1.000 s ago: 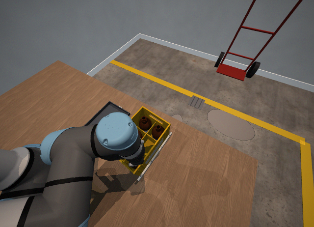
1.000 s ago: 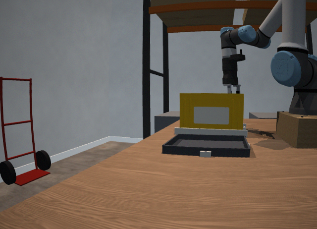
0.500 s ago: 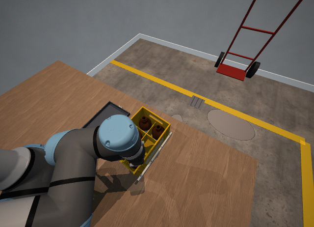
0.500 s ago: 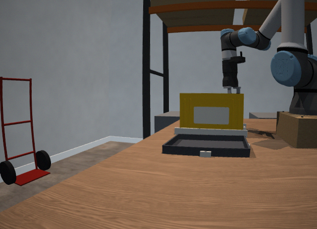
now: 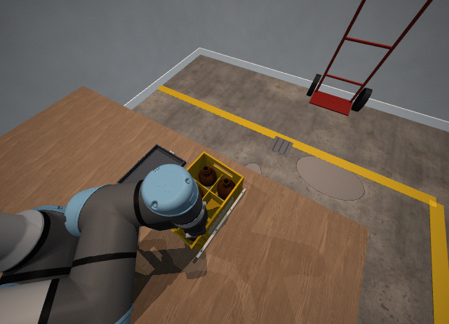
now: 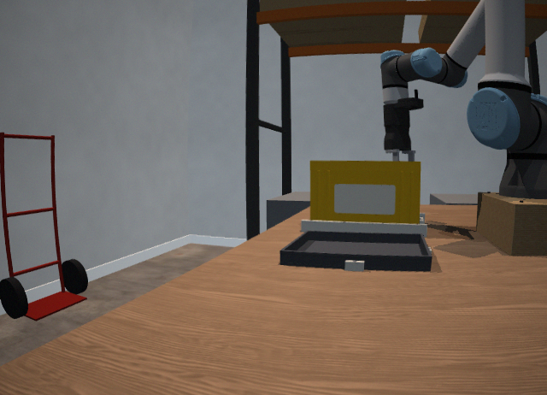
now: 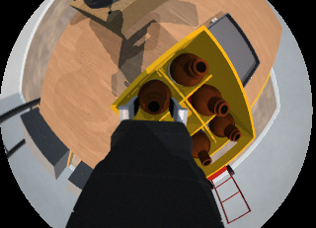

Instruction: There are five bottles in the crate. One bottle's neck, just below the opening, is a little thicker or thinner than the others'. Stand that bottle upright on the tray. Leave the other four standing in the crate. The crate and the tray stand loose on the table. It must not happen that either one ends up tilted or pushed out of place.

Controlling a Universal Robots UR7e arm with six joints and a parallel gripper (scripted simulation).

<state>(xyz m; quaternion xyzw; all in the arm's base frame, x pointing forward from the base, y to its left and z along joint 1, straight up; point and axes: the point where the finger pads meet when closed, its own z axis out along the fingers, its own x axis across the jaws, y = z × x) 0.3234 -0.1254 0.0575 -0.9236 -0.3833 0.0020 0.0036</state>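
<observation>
Right now the glass bottle is 70 mm below my hand. The rest, counted from my hand: dark tray (340 mm to the left, 150 mm below, 70 mm ahead); yellow crate (90 mm ahead, 80 mm below, 50 mm to the left).
</observation>
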